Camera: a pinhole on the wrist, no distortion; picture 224 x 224 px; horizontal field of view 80.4 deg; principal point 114.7 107.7 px. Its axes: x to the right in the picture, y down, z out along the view. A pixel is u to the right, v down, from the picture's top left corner.
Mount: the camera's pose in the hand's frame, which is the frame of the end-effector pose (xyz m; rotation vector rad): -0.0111 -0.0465 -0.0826 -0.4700 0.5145 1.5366
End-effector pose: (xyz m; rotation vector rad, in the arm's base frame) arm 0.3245 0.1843 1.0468 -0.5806 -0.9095 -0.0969
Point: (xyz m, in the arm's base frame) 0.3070 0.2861 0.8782
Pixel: 212.6 195.5
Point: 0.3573 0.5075 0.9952
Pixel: 174.2 92.9
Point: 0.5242 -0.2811 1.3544
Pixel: behind the camera
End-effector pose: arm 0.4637 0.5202 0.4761 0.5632 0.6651 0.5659
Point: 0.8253 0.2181 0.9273
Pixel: 22.8 142.4
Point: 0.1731 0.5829 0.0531
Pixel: behind the camera
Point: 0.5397 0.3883 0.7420
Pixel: 68.1 163.4
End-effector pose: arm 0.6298 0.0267 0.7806 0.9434 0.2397 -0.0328
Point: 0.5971 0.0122 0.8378
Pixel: 109.8 142.2
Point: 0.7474 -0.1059 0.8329
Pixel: 37.6 47.6
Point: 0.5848 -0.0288 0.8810
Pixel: 94.2 151.5
